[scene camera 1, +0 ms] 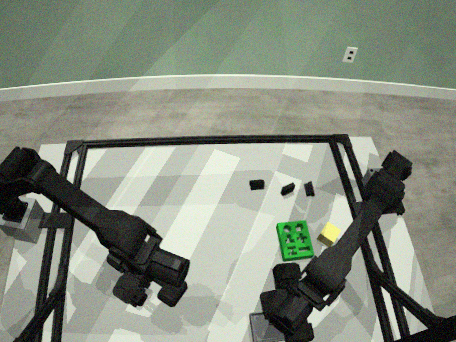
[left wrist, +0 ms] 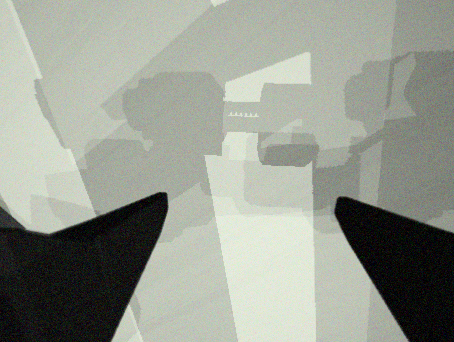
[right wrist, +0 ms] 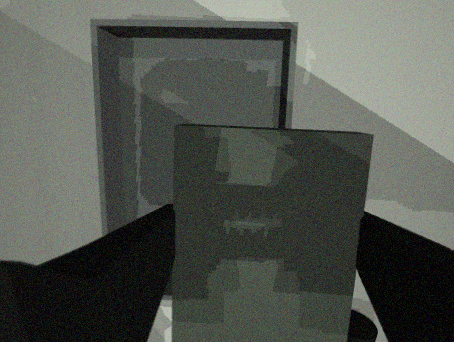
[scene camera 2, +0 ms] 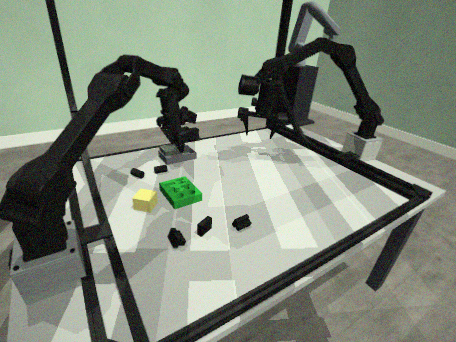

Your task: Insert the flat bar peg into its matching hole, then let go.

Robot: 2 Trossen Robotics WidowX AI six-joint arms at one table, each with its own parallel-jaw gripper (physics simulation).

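The green hole board (scene camera 1: 281,238) (scene camera 2: 188,202) lies flat on the table at the right. Three black pegs (scene camera 1: 256,184) (scene camera 1: 288,188) (scene camera 1: 309,188) lie beyond it; in scene camera 2 they show in front of it (scene camera 2: 241,222) (scene camera 2: 204,225) (scene camera 2: 176,237). I cannot tell which is the flat bar. My right gripper (scene camera 2: 179,146) (right wrist: 263,219) is shut on a grey flat plate (right wrist: 273,220), held just above a grey tray (right wrist: 95,119) (scene camera 2: 186,157) (scene camera 1: 257,327). My left gripper (scene camera 1: 152,293) (scene camera 2: 258,134) (left wrist: 251,202) is open and empty, high over bare table.
A yellow cube (scene camera 1: 329,233) (scene camera 2: 144,199) sits beside the green board. Two more small black pegs (scene camera 2: 137,173) (scene camera 2: 160,168) lie between the board and the tray. A black frame (scene camera 1: 210,140) (scene camera 2: 294,271) borders the table.
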